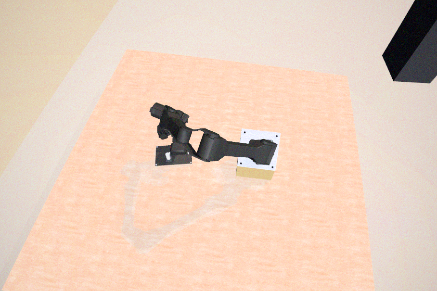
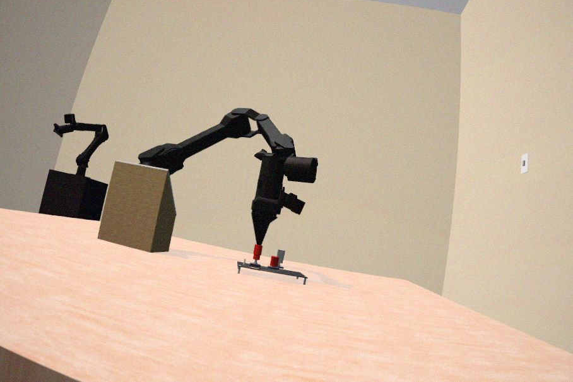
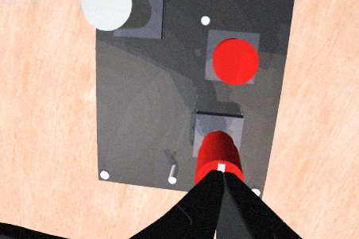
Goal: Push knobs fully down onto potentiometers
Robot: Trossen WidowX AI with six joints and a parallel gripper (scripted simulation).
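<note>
My gripper tip is 1 cm above the red knob.
</note>
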